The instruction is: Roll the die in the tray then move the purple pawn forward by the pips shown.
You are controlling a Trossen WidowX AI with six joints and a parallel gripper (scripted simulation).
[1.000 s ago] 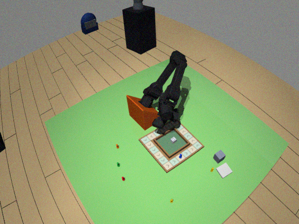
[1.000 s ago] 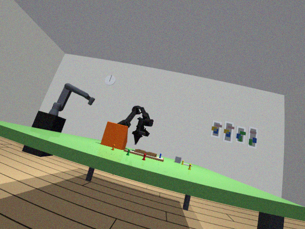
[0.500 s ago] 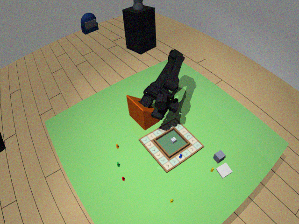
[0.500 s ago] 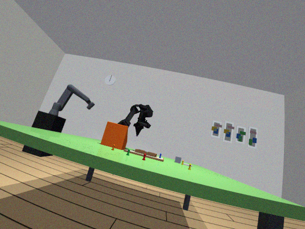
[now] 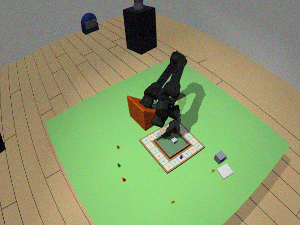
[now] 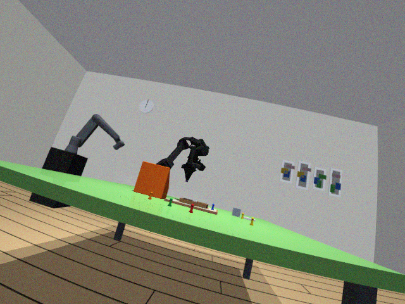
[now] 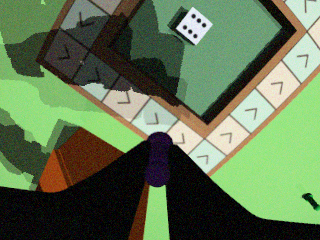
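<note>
My gripper tip is 140 mm above the green tray, 80 mm short of it and 10 mm to the left of it. The rest, counted from my gripper tip: purple pawn: 10 mm above; blue pawn: 180 mm ahead, 110 mm below, 50 mm to the right; die: 120 mm below, 80 mm ahead, 10 mm to the left.
</note>
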